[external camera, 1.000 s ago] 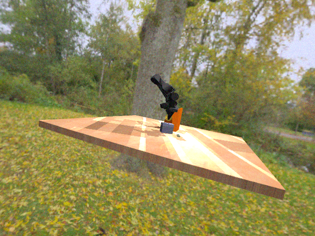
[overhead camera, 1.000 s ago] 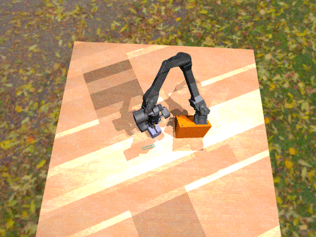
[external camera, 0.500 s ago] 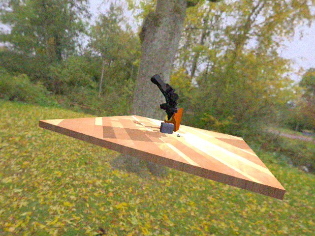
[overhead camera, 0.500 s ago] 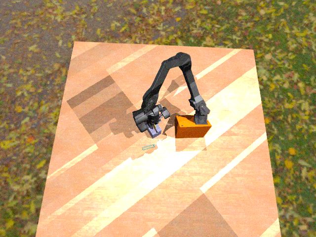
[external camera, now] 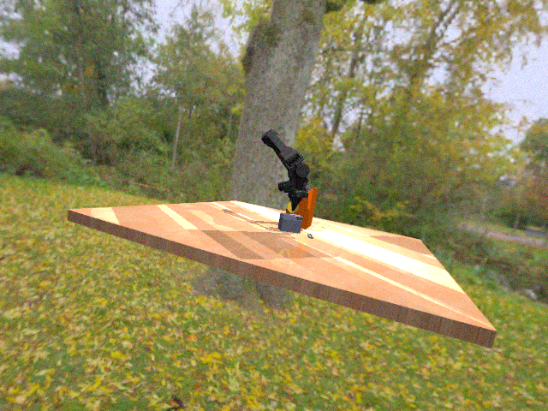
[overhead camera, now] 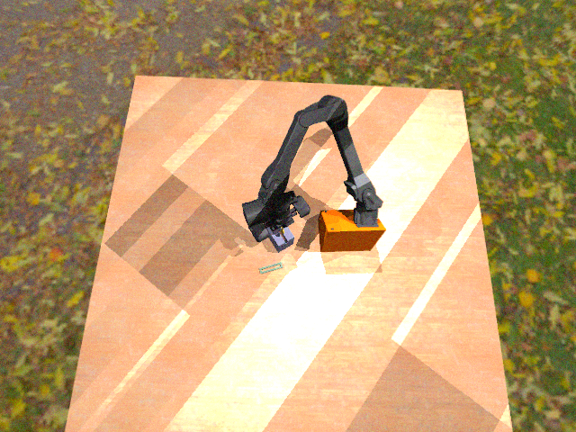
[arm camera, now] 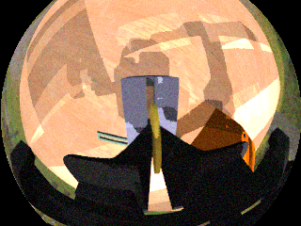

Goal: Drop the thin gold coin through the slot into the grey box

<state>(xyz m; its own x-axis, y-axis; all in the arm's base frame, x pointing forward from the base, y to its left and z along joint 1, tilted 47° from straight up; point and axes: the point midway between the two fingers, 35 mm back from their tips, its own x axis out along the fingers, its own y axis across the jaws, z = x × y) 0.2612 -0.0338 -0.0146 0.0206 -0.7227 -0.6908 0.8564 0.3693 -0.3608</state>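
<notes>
Now: gripper tip 2 cm below the gold coin.
</notes>
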